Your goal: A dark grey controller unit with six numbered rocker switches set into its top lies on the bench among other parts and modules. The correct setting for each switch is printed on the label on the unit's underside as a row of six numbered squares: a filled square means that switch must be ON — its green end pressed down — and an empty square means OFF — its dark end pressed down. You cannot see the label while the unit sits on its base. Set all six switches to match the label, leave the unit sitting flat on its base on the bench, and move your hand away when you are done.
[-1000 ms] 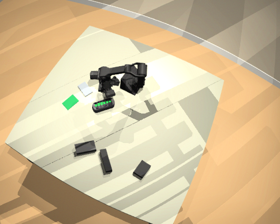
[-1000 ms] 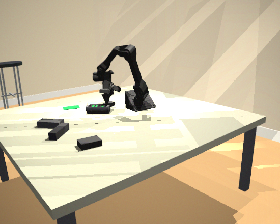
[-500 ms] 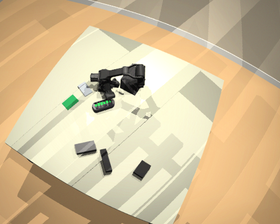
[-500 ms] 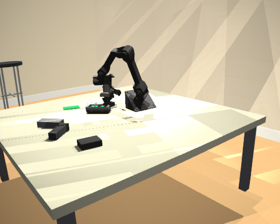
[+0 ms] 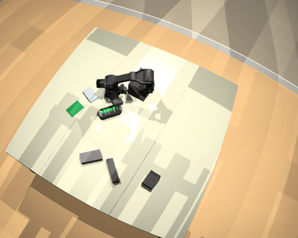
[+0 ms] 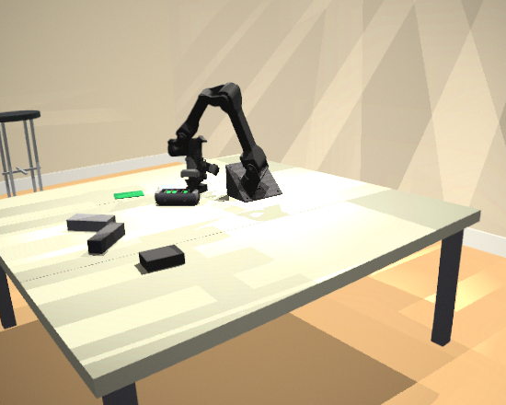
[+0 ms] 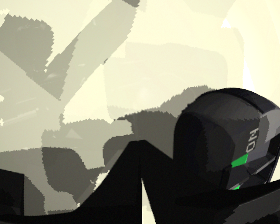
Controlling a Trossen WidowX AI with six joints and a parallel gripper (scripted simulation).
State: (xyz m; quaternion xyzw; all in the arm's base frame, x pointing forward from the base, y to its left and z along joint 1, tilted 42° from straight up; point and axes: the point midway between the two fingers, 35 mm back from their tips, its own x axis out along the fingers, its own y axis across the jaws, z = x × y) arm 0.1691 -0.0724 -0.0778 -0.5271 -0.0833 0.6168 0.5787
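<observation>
Right now my gripper tip is 6 cm past the dark block, 9 cm to the left of it and 1 cm below it. The rest, counted from my gripper tip: pale grey module 1 cm ahead, 19 cm to the right; green flat plate 15 cm ahead, 23 cm to the right.
</observation>
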